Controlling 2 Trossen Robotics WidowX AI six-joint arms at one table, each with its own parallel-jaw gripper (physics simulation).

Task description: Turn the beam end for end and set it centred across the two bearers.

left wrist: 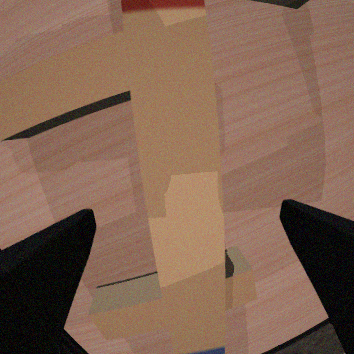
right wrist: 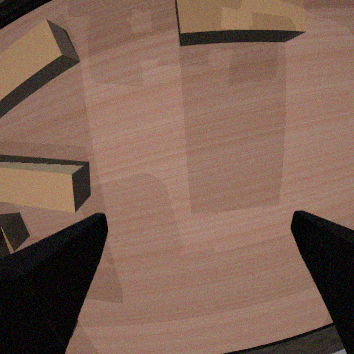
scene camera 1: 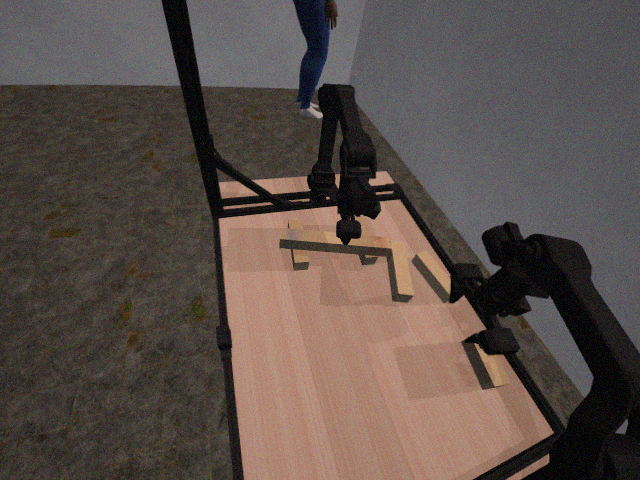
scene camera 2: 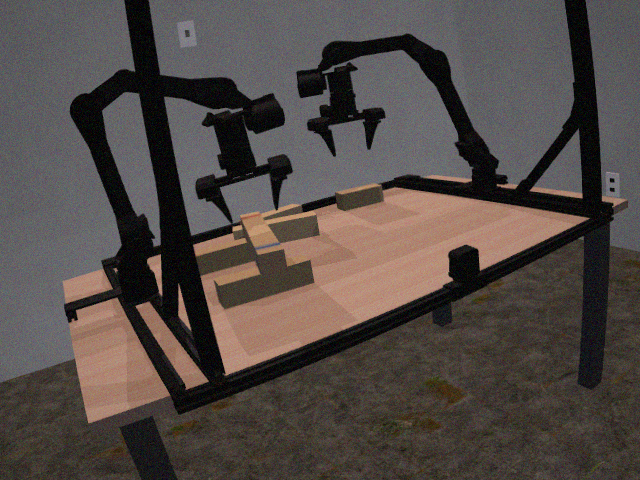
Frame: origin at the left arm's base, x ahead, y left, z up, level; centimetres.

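Seen in the pictures: left gripper, fingertip midpoint: (left wrist: 188, 214) (scene camera 2: 254, 216); right gripper, fingertip midpoint: (right wrist: 201, 222) (scene camera 1: 458, 321) (scene camera 2: 352, 152); left arm's base, origin of the base link: (scene camera 1: 316, 197) (scene camera 2: 140, 298); right arm's base, origin of the base link: (scene camera 2: 485, 189).
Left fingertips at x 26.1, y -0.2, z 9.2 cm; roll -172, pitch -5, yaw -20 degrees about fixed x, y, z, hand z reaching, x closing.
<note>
Pixels of each thing's top centre, then the offset from my left fingertips to it. "spot": a spot on its surface instead.
- long pale beam, middle of its top: (left wrist: 187, 228) (scene camera 2: 258, 229) (scene camera 1: 337, 238) dx -0.4, dy -1.9, dz -2.3 cm
- end with the blue band, surface spot: (left wrist: 210, 351) (scene camera 2: 272, 244) spot: dx -3.1, dy -14.3, dz -2.3 cm
- end with the red band, surface spot: (left wrist: 162, 5) spot: dx +3.0, dy +10.0, dz -2.3 cm
- second block, middle of its top: (scene camera 2: 271, 212) (scene camera 1: 438, 272) dx +15.3, dy +28.2, dz -6.7 cm
- third block, middle of its top: (right wrist: 244, 3) (scene camera 2: 358, 188) (scene camera 1: 489, 358) dx +42.1, dy +27.0, dz -6.4 cm
The long pale beam (scene camera 1: 320, 245) (scene camera 2: 262, 233) (left wrist: 175, 125) lies across two bearers. One bearer (scene camera 1: 300, 256) (scene camera 2: 263, 286) (left wrist: 130, 315) is under the end with the blue band (scene camera 2: 268, 245) (left wrist: 210, 351). The other bearer (scene camera 1: 368, 259) (scene camera 2: 222, 257) (left wrist: 65, 85) is near the end with the red band (scene camera 2: 250, 214) (left wrist: 162, 5). My left gripper (scene camera 1: 338, 222) (scene camera 2: 254, 214) (left wrist: 188, 214) is open and empty above the beam, a finger to each side of it in the left wrist view. My right gripper (scene camera 1: 459, 321) (scene camera 2: 351, 151) (right wrist: 201, 222) is open and empty, high over the table.
A block (scene camera 1: 401, 271) (scene camera 2: 294, 227) (right wrist: 40, 185) lies by the beam's red-band end; contact is unclear. A second block (scene camera 1: 433, 273) (right wrist: 30, 65) is near the wall-side rail. A third block (scene camera 1: 491, 364) (scene camera 2: 359, 197) (right wrist: 240, 15) lies farther along that rail.
</note>
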